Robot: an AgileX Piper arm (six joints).
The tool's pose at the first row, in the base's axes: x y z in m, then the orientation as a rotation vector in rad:
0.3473, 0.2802, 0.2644, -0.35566, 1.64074, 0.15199
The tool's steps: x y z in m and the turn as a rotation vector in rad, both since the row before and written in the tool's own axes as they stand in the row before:
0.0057, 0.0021, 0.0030, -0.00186, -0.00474, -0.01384
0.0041, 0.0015, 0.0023, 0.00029, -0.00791, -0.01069
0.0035, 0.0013, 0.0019, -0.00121, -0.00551, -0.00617
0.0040, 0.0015, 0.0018, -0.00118, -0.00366, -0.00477
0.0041, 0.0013, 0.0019, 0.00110, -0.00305, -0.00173
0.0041, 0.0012, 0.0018, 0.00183, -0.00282, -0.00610
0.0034, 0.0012, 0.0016, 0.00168, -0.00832, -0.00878
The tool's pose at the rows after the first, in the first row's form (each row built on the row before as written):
0.3491, 0.2823, 0.2582, -0.36775, 1.63323, 0.14384
0.3506, 0.2838, 0.2537, -0.37521, 1.62323, 0.13683
0.3518, 0.2851, 0.2499, -0.38044, 1.61650, 0.13407
0.3529, 0.2864, 0.2456, -0.38474, 1.61188, 0.13204
0.3541, 0.2875, 0.2412, -0.38491, 1.60852, 0.13036
0.3553, 0.2885, 0.2368, -0.38804, 1.60447, 0.12473
0.3563, 0.2895, 0.2331, -0.39276, 1.59442, 0.11816

